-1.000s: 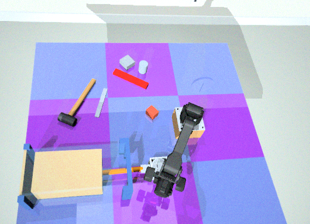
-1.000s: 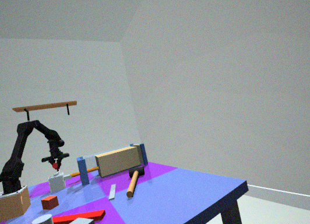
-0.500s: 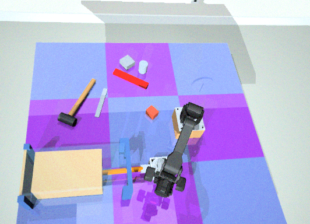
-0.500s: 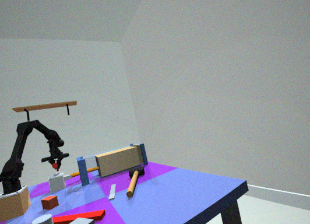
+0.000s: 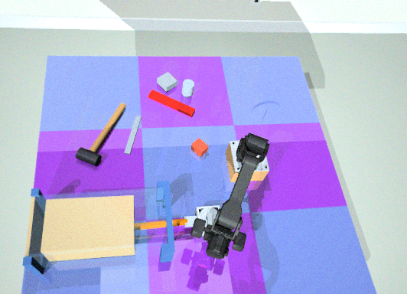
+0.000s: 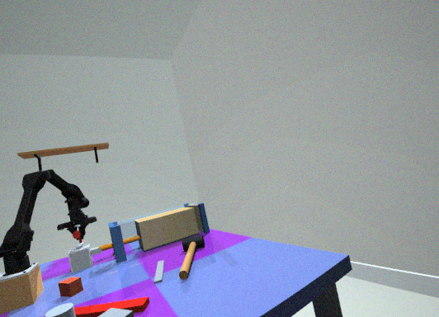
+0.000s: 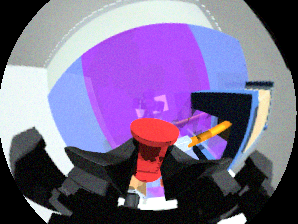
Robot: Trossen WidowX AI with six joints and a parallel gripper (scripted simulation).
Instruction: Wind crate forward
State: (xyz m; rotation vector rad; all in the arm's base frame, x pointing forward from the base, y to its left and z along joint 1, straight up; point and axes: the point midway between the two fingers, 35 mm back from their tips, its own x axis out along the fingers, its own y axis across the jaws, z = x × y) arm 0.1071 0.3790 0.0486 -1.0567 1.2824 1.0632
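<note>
The winch handle is 1 cm ahead of my gripper tip, 4 cm to the right of it and 1 cm below it. From my gripper tip the other things lie so: winch 1 cm ahead, 11 cm to the right, 9 cm below; grey strip 38 cm ahead, 47 cm to the right, 12 cm below; red knob 2 cm above.
</note>
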